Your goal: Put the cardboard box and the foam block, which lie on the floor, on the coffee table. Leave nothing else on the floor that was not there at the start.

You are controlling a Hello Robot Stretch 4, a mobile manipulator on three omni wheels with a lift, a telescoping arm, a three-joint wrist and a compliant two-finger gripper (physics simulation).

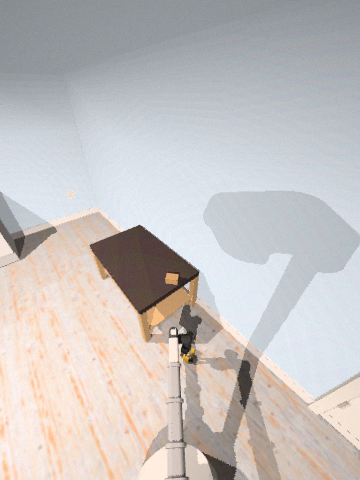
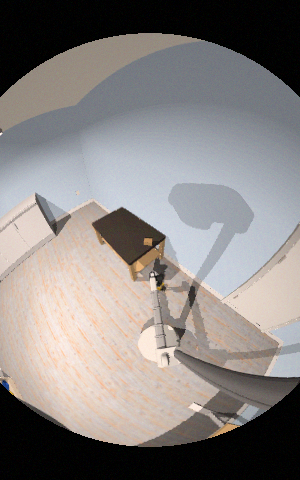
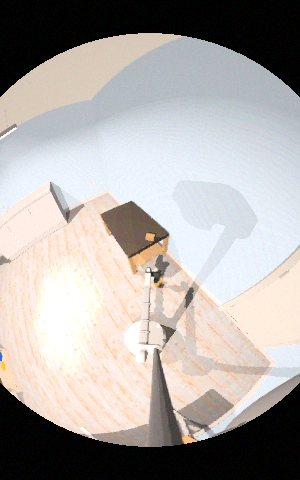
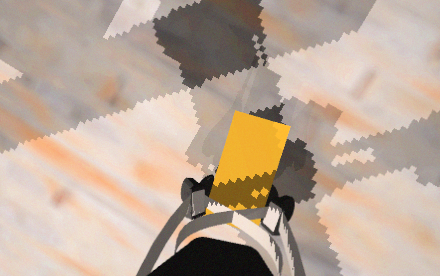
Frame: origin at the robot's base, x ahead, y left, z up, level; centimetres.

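Seen in the pictures: gripper, fingertip midpoint: (image 1: 186, 358) (image 2: 158, 288) (image 3: 156, 284) (image 4: 236, 193).
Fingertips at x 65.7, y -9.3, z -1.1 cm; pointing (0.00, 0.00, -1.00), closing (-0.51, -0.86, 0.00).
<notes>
A point is followed by its place in that frame.
The cardboard box (image 1: 172, 278) {x 102.1, y -0.3, z 47.2 cm} (image 2: 148, 242) {x 100.8, y -0.7, z 46.4 cm} (image 3: 150, 236) {x 102.1, y -1.0, z 47.2 cm} is a small tan box on the dark top of the coffee table (image 1: 130, 260) {x 127.6, y 34.9, z 42.2 cm} (image 2: 120, 230) {x 127.9, y 31.9, z 42.2 cm} (image 3: 129, 225) {x 124.2, y 26.5, z 42.1 cm}, near its right corner. The yellow foam block (image 4: 252, 150) {x 69.5, y -12.1, z 3.3 cm} (image 1: 187, 359) {x 63.7, y -9.8, z 3.0 cm} (image 2: 160, 287) (image 3: 158, 284) is between the two fingertips, its far part sticking out beyond them; its near end is partly hidden by the finger bands. My gripper (image 4: 236, 193) {x 65.7, y -9.3, z -1.1 cm} (image 1: 189, 354) {x 65.7, y -9.3, z -1.1 cm} is shut on the block, low over the floor in front of the table's near end. Whether the block touches the floor I cannot tell.
My extended arm (image 1: 174, 390) {x 36.5, y 0.0, z 40.6 cm} (image 2: 157, 310) {x 29.9, y -0.9, z 40.9 cm} (image 3: 146, 305) {x 30.5, y -1.0, z 40.9 cm} reaches from the base towards the near table leg (image 1: 145, 327) {x 80.4, y 20.1, z 19.3 cm}. A wall runs behind and right of the table. A white cabinet (image 2: 25, 235) {x 144.0, y 220.0, z 41.5 cm} (image 3: 32, 215) {x 141.6, y 222.7, z 58.3 cm} stands at the left. Shadows cross the floor around the gripper.
</notes>
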